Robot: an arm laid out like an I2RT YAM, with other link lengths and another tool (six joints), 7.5 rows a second.
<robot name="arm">
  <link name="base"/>
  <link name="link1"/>
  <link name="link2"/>
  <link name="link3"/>
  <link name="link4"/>
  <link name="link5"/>
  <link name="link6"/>
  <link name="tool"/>
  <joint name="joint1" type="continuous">
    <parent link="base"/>
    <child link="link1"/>
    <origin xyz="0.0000 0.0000 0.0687"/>
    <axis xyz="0 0 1"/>
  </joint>
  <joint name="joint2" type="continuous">
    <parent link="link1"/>
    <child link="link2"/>
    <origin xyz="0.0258 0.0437 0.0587"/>
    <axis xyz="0 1 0"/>
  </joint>
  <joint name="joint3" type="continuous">
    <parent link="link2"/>
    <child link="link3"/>
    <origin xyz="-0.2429 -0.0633 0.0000"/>
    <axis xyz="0 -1 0"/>
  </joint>
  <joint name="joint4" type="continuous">
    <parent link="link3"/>
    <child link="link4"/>
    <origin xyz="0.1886 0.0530 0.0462"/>
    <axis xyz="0 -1 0"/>
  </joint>
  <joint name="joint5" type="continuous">
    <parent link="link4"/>
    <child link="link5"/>
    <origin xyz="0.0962 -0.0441 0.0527"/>
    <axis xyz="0 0 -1"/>
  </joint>
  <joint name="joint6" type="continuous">
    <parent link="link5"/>
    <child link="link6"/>
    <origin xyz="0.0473 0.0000 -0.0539"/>
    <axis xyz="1 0 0"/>
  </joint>
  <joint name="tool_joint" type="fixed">
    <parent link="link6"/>
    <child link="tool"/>
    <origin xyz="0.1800 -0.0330 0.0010" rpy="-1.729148 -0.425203 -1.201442"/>
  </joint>
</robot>
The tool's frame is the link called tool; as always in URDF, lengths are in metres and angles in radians. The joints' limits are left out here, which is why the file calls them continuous.
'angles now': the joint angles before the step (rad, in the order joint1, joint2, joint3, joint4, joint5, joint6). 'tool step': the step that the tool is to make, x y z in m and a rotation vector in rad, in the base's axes. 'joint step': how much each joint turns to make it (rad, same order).
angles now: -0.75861, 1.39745, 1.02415, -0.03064, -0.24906, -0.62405
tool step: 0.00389, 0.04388, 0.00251, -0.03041, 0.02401, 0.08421
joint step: 0.07980, -0.10667, -0.05641, -0.05756, 0.01128, -0.03840
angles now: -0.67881, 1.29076, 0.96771, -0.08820, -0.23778, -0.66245
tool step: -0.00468, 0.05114, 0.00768, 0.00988, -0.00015, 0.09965
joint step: 0.07167, -0.13995, -0.03212, -0.11466, -0.02883, -0.00409
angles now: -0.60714, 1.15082, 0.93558, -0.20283, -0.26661, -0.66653
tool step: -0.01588, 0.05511, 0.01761, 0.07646, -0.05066, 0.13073
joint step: 0.01192, -0.16312, -0.00116, -0.15055, -0.14563, 0.03856
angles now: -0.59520, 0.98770, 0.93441, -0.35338, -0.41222, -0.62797
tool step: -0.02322, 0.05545, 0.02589, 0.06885, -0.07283, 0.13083
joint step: 0.00070, -0.16970, 0.01727, -0.14275, -0.15736, 0.04743
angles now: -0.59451, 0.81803, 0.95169, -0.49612, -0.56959, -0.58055
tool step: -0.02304, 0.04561, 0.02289, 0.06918, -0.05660, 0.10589
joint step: -0.00070, -0.12216, 0.04393, -0.12235, -0.13025, 0.05994
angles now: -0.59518, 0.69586, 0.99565, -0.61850, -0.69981, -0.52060
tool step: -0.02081, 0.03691, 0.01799, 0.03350, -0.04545, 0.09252
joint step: 0.00004, -0.08868, 0.04143, -0.08905, -0.10404, 0.03244
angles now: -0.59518, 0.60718, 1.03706, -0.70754, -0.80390, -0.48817
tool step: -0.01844, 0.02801, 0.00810, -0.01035, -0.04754, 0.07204
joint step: 0.00011, -0.09173, -0.00750, -0.03980, -0.07416, -0.00102
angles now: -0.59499, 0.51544, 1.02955, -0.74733, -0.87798, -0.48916
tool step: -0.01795, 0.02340, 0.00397, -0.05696, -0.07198, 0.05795
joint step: -0.00009, -0.11592, -0.05029, 0.00277, -0.05553, -0.02942
